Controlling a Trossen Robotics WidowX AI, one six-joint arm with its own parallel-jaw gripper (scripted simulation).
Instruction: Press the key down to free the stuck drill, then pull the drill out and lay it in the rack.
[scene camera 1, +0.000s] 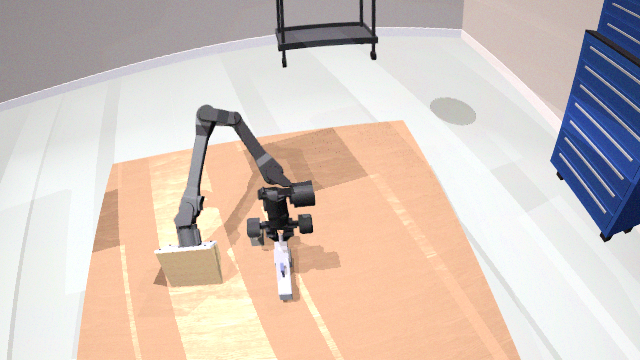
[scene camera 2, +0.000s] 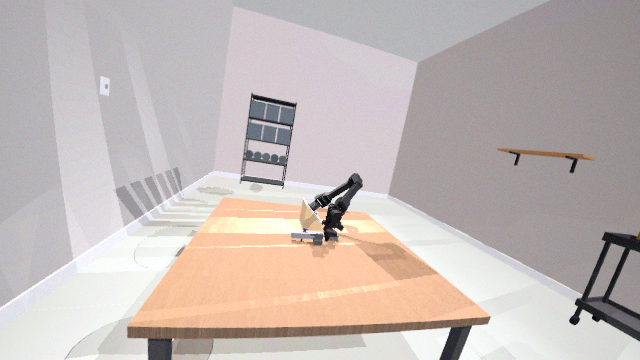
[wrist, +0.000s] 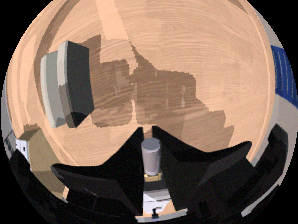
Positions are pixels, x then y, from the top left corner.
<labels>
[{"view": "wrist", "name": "my gripper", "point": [147, 130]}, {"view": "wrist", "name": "drill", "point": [151, 148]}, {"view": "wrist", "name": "grey rack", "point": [65, 82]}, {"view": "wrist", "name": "white block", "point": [156, 194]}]
</labels>
